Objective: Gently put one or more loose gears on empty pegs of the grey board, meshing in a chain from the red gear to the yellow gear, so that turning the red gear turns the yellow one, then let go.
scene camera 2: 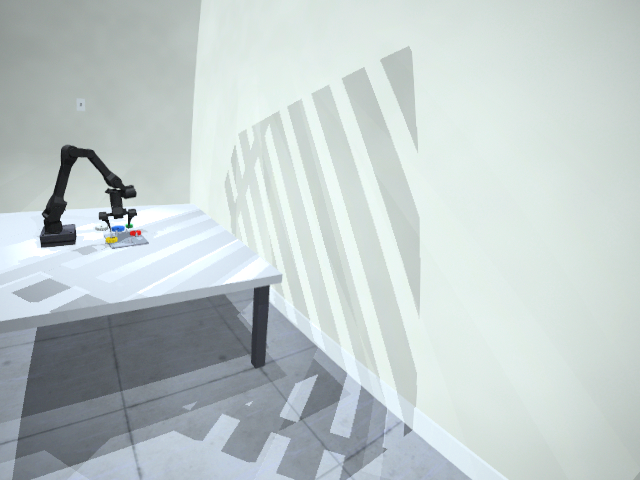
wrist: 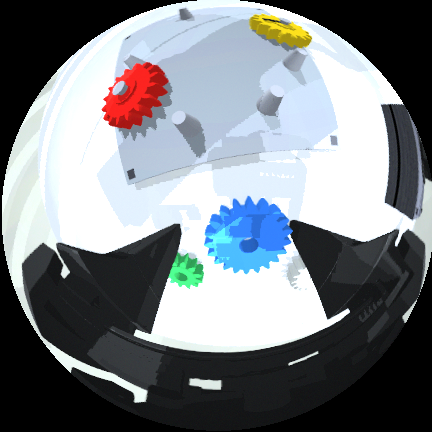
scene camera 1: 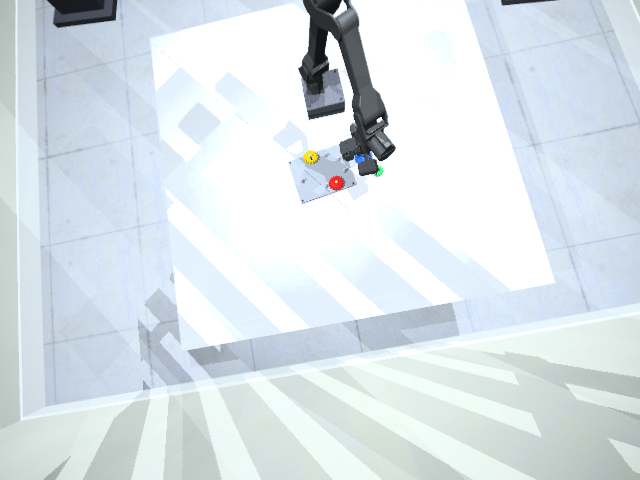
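Where they show: gripper, fingertip midpoint: (scene camera 2: 119,229) (wrist: 236,227) (scene camera 1: 361,160); arm's base, link origin: (scene camera 2: 53,231) (scene camera 1: 315,86).
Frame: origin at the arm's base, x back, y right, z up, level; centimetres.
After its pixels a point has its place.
Note:
The grey board (scene camera 1: 311,193) @[x -39.0, y 3.5, z -4.8 cm] (scene camera 2: 129,243) @[x -33.6, y 7.7, z -4.8 cm] (wrist: 210,75) @[x -30.5, y -4.9, z -4.8 cm] bears the red gear (scene camera 1: 336,182) @[x -36.3, y -5.8, z -2.7 cm] (scene camera 2: 135,233) @[x -36.0, y -4.1, z -3.8 cm] (wrist: 137,95) @[x -34.6, y -6.6, z -3.3 cm] and the yellow gear (scene camera 1: 310,157) @[x -26.0, y 3.2, z -3.0 cm] (scene camera 2: 111,239) @[x -25.5, y 5.0, z -3.3 cm] (wrist: 280,32) on pegs apart from each other. Several pegs are empty, among them a near peg (wrist: 190,131) @[x -31.1, y -9.4, z -3.9 cm] and another peg (wrist: 271,101) @[x -27.0, y -7.4, z -3.3 cm]. My gripper (scene camera 1: 357,158) @[x -27.7, y -15.6, z -5.0 cm] (scene camera 2: 119,227) @[x -27.7, y -15.6, z -5.0 cm] (wrist: 236,227) @[x -27.7, y -15.6, z -5.0 cm] is open, low over the loose blue gear (scene camera 1: 360,158) @[x -27.3, y -15.1, z -4.0 cm] (scene camera 2: 117,228) @[x -26.7, y -14.3, z -3.9 cm] (wrist: 255,232) @[x -26.5, y -15.2, z -3.9 cm], with a finger on each side. The loose green gear (scene camera 1: 379,171) @[x -32.8, y -21.5, z -3.8 cm] (scene camera 2: 129,225) (wrist: 187,272) @[x -31.4, y -20.2, z -3.9 cm] is by the left finger in the wrist view.
A loose white gear (scene camera 2: 100,227) @[x -17.9, y -17.5, z -4.0 cm] (wrist: 297,275) @[x -20.8, y -19.9, z -4.1 cm] lies partly behind the right finger in the wrist view. The arm's dark base (scene camera 1: 325,98) @[x -5.4, y -3.4, z 0.2 cm] (scene camera 2: 57,236) @[x -2.5, y 4.5, z -1.0 cm] stands on the white table (scene camera 1: 248,248) @[x -58.1, y 27.6, z -5.6 cm] (scene camera 2: 206,263) @[x -65.3, y 35.4, z -5.6 cm], near the board's yellow-gear side.

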